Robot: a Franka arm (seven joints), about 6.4 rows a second.
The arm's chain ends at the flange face. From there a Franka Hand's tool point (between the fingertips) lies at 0.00 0.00 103.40 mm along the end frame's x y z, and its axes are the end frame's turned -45 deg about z.
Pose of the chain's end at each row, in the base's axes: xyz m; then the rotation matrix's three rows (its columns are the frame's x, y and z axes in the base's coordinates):
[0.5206 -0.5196 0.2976], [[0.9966 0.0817 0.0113], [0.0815 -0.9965 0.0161], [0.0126 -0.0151 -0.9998]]
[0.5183 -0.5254 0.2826], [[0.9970 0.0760 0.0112], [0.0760 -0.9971 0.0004], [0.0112 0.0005 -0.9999]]
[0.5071 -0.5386 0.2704], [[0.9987 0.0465 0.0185], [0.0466 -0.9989 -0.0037], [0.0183 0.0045 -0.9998]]
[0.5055 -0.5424 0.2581], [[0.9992 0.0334 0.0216], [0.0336 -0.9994 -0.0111], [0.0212 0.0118 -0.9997]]
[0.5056 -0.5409 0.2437], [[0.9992 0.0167 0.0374], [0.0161 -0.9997 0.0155], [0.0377 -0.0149 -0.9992]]
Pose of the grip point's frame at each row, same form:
[0.5218 -0.5179 0.1942], [[0.6469 0.7625 0.0113], [0.7623 -0.6470 0.0161], [0.0196 -0.0018 -0.9998]]
[0.5195 -0.5254 0.1792], [[0.6512 0.7587 0.0112], [0.7588 -0.6513 0.0004], [0.0076 0.0083 -0.9999]]
[0.5090 -0.5390 0.1670], [[0.6733 0.7391 0.0185], [0.7393 -0.6734 -0.0037], [0.0098 0.0161 -0.9998]]
[0.5077 -0.5435 0.1547], [[0.6829 0.7302 0.0216], [0.7304 -0.6829 -0.0111], [0.0066 0.0233 -0.9997]]
[0.5095 -0.5393 0.1404], [[0.6947 0.7183 0.0374], [0.7183 -0.6955 0.0155], [0.0372 0.0161 -0.9992]]

